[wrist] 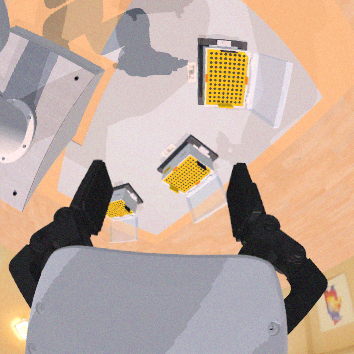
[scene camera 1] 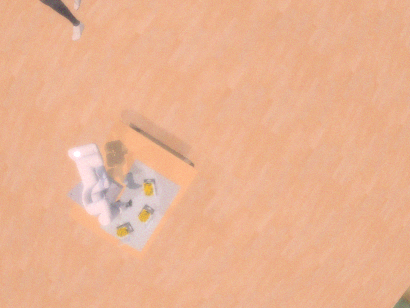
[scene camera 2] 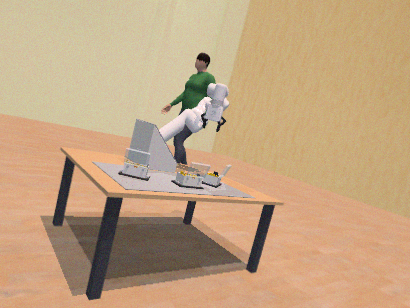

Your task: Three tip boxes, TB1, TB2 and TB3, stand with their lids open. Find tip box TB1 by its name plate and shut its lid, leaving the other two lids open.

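Places are measured from the arm's base along level axes (x left, y ahead, z down), in millimetres.
Pixels of known places: gripper, fingertip midpoint: point(wrist: 167, 176) point(scene camera 1: 125, 201) point(scene camera 2: 210, 130); arm's base at its link origin: point(wrist: 8, 130) point(scene camera 1: 97, 197) point(scene camera 2: 158, 138).
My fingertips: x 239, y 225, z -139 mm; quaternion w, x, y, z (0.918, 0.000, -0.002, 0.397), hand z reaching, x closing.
Ahead of a thing's pixels: the offset from my fingertips to its top centre. "spot": to the spot under its first point. Level surfaces: height alone.
Three tip boxes with yellow racks stand with clear lids open. The upper-right tip box @(dx +69, dy +63, dz +256 mm) point(scene camera 1: 149, 188) point(scene camera 2: 212, 179) point(wrist: 226, 77) has a name plate @(spot: dx +20, dy +18, dz +328 mm) point(wrist: 191, 72) that seems to read TB2. The middle tip box @(dx -168, dy +191, dz +256 mm) point(scene camera 1: 145, 215) point(scene camera 2: 189, 179) point(wrist: 187, 173) has a plate @(spot: dx -172, dy +128, dz +328 mm) point(wrist: 169, 150) too small to read. The third tip box @(dx -460, dy +131, dz +256 mm) point(scene camera 1: 123, 230) point(scene camera 2: 135, 171) point(wrist: 120, 208) is partly behind a finger in the wrist view, and its plate is hidden there. Which of these two is TB1 I cannot tell. My gripper point(scene camera 1: 129, 203) point(scene camera 2: 212, 127) point(wrist: 167, 176) is wide open and empty, high above the table.
The boxes stand on a grey mat @(dz +330 mm) point(scene camera 1: 162, 197) point(scene camera 2: 112, 175) point(wrist: 140, 105) on the wooden table @(dz +333 mm) point(scene camera 2: 85, 167). The arm's sloped grey pedestal point(scene camera 2: 145, 142) point(wrist: 55, 85) stands at the mat's left side. A person in green point(scene camera 2: 197, 87) is behind the arm in scene camera 2.
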